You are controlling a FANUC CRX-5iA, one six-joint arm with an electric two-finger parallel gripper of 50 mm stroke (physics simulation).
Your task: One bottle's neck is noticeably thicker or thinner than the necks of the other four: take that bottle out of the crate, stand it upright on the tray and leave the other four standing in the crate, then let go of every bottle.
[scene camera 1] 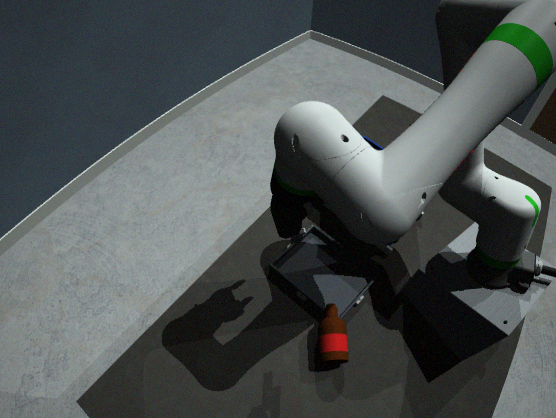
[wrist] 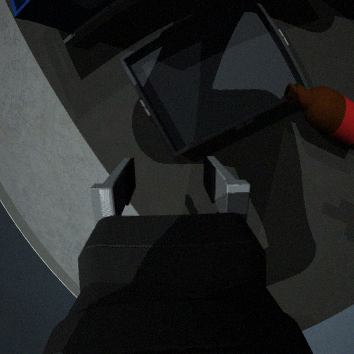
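Pixels of known places: gripper, between the fingertips: [scene camera 1: 291,229] [wrist: 168,171]; arm's base, origin of its link: [scene camera 1: 491,267].
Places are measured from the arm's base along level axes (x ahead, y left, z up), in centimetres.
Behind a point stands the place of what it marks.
A brown bottle with a red label [scene camera 1: 333,342] @(z -10.8, x 29.8, y 33.8 cm) [wrist: 325,111] @(z -10.8, x 32.9, y 29.3 cm) is outside the tray by its near corner. It is not upright: it is tipped over, its neck pointing at and overlapping the tray's corner. Whether the neck rests on the rim is unclear. The shallow dark grey tray [scene camera 1: 341,289] @(z -17.7, x 34.8, y 16.5 cm) [wrist: 245,67] @(z -17.7, x 37.3, y 17.4 cm) holds no bottle that I can see. My gripper [wrist: 168,171] @(z 4.8, x 50.6, y 20.3 cm) is open and empty, beside the tray and apart from the bottle; the arm mostly hides it in the scene view. Slivers of the blue crate [scene camera 1: 372,143] @(z -1.0, x 46.4, y -25.9 cm) [wrist: 19,7] @(z -0.7, x 53.3, y -9.7 cm) show; the bottles in it are hidden.
The arm's large white elbow [scene camera 1: 350,175] @(z 40.8, x 38.2, y 31.7 cm) hangs over the tray's far side and blocks the sight of the crate. A grey block [scene camera 1: 492,310] @(z 2.6, x -1.5, y 14.0 cm) stands at the right, below another white part of the robot [scene camera 1: 505,210] @(z 21.9, x 8.8, y 2.6 cm). Dark shadows cover much of the mat [scene camera 1: 165,385] @(z -18.2, x 59.7, y 64.6 cm).
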